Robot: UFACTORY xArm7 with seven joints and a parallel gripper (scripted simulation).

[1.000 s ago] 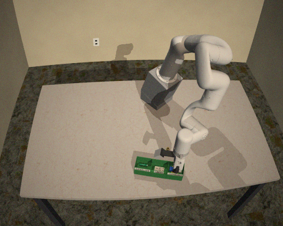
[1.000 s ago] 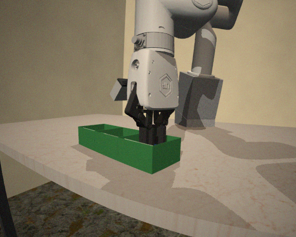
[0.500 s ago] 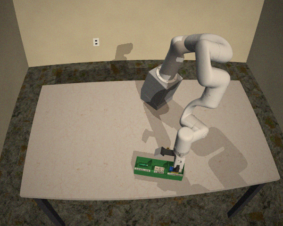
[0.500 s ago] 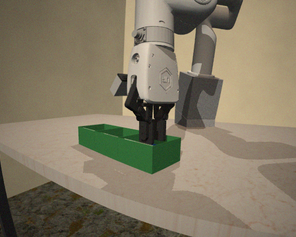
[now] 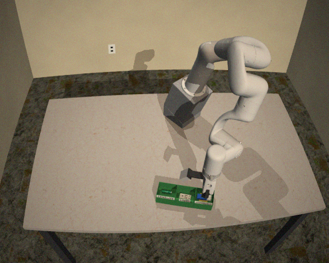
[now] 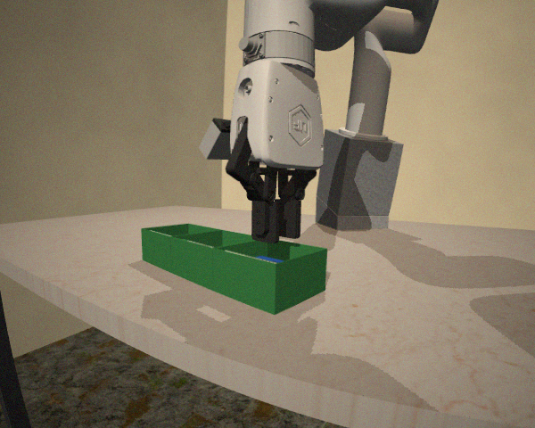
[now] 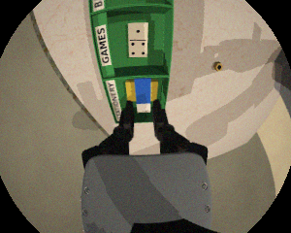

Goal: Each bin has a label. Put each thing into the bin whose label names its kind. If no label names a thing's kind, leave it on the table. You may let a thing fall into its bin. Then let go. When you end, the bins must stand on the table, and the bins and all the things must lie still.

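The blue-and-white block is 1 cm to the left of my hand and 5 cm below it. Also, from my hand: yellow block 6 cm below; then brown piece 15 cm behind, 4 cm to the right, 7 cm below; then white domino 1 cm behind, 8 cm to the right, 6 cm below.
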